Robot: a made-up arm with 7 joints.
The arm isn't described. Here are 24 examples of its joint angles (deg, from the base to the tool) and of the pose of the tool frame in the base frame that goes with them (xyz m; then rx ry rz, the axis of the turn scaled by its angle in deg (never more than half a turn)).
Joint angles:
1: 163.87 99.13 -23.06 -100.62 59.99 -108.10 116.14
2: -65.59 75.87 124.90 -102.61 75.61 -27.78 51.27
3: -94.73 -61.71 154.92 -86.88 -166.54 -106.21 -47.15
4: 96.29 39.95 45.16 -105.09 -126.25 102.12 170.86
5: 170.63 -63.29 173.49 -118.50 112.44 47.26 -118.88
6: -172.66 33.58 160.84 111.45 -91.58 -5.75 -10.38
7: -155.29 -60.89 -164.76 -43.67 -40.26 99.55 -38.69
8: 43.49 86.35 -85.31 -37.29 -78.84 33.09 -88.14
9: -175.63 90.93 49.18 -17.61 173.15 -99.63 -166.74
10: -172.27 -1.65 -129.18 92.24 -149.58 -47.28 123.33
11: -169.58 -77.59 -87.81 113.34 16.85 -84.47 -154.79
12: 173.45 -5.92 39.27 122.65 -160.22 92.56 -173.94
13: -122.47 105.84 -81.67 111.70 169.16 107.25 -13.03
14: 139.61 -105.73 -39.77 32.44 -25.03 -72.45 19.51
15: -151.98 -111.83 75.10 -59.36 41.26 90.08 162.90
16: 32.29 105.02 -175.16 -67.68 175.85 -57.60 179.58
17: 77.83 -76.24 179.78 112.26 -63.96 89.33 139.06
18: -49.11 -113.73 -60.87 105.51 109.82 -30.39 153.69
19: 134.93 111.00 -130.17 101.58 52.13 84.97 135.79
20: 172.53 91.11 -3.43 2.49 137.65 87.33 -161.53
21: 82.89 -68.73 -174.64 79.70 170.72 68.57 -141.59
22: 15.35 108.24 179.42 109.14 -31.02 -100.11 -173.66
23: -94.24 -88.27 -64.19 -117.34 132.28 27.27 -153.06
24: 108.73 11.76 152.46 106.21 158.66 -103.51 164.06
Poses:
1: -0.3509 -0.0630 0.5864 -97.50 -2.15 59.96
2: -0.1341 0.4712 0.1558 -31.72 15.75 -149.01
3: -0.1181 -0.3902 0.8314 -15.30 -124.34 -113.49
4: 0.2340 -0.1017 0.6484 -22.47 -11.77 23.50
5: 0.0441 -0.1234 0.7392 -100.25 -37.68 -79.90
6: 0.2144 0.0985 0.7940 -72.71 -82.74 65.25
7: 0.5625 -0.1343 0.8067 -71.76 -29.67 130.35
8: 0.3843 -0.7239 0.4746 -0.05 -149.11 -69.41
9: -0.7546 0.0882 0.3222 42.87 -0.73 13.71
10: 0.1739 -0.3756 0.6741 -40.75 32.69 73.14
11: 0.3239 -0.4180 0.4304 -87.54 -22.04 58.95
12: -0.2641 0.1750 0.7298 42.31 145.57 12.72
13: -0.4596 0.1700 0.1541 60.76 20.59 29.72
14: 0.6130 0.5157 0.2543 65.05 -24.38 30.24
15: 0.4139 -0.4366 -0.0463 50.08 -4.95 -111.40
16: 0.4639 -0.3315 -0.1414 -23.25 -61.83 -29.26
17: -0.1746 0.2786 0.1323 -64.02 67.94 -7.98
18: -0.5007 -0.0023 0.3857 56.84 83.10 -42.61
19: 0.0021 -0.4331 0.3604 55.90 -46.89 -62.47
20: -0.7773 0.0159 0.4098 14.94 151.81 -60.96
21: -0.0314 0.6947 0.2497 94.27 42.75 -39.17
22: 0.5069 -0.0715 0.5290 106.86 8.56 -123.38
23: 0.3890 -0.1620 0.2452 95.70 -6.84 -59.76
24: -0.0970 0.2043 0.6215 -26.86 -8.22 -95.38
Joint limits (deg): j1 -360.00..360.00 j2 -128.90..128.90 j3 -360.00..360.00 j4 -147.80..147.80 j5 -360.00..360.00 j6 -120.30..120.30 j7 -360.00..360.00
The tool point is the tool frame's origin. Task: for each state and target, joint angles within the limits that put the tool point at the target. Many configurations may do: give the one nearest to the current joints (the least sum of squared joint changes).
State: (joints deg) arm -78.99 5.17 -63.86 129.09 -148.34 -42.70 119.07
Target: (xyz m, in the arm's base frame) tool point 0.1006 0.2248 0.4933
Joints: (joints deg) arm -51.67 -9.04 -33.61 130.62 -139.43 -55.11 119.07
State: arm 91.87 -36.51 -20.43 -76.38 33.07 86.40 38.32
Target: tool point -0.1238 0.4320 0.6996
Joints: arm 99.35 -17.69 -16.82 -102.73 37.54 100.91 38.32
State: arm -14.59 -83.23 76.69 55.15 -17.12 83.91 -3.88
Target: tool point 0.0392 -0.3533 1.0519
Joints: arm -45.78 -28.92 65.77 32.18 -21.09 52.30 -3.88
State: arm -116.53 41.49 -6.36 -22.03 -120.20 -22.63 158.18
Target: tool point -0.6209 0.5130 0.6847
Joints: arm -146.51 68.75 -7.88 -8.61 -122.79 -30.99 158.18
